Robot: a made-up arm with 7 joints.
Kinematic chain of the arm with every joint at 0, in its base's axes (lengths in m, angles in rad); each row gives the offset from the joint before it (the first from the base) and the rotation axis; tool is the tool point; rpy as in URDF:
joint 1: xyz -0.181 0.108 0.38 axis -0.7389 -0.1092 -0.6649
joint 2: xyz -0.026 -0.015 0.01 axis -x
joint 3: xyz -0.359 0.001 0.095 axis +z
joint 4: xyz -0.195 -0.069 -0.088 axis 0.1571 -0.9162 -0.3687
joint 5: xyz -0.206 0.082 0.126 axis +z
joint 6: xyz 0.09 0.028 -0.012 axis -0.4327 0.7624 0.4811
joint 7: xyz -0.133 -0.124 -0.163 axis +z
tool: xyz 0.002 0.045 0.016 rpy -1.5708 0 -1.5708
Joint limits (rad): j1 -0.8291..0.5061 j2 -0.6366..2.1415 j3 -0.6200..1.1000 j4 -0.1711..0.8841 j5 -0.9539..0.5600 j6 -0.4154..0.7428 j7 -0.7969..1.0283
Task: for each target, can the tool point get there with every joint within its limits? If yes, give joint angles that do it. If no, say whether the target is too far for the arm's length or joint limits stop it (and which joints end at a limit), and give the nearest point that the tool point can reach.
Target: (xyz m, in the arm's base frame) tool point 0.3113 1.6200 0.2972
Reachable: no: too far | nearest point -0.5041 0.7280 0.4973 | short by 1.225 m
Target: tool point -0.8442 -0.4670 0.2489
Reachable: yes | joints -0.5970 -0.1986 0.4634 0.0573 -0.6456 0.6265 0.1998
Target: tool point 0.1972 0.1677 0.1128
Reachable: no: joint limits stop it (at a limit: joint 1, joint 2, joint 3, joint 4, joint 5, joint 6, joint 7) | nearest point -0.3504 -0.3268 0.0309 | short by 0.742 m
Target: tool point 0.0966 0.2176 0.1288
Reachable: no: joint limits stop it (at a limit: joint 1, joint 2, joint 3, joint 4, joint 5, joint 6, joint 7) | nearest point -0.3504 -0.3268 0.0309 | short by 0.711 m
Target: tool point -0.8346 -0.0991 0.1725
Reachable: yes | joints -0.6546 0.7229 -0.3785 0.7604 0.2000 -0.0134 -0.1459
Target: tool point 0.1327 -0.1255 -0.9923
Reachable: no: too far | nearest point -0.4573 -0.3422 -0.1140 | short by 1.080 m
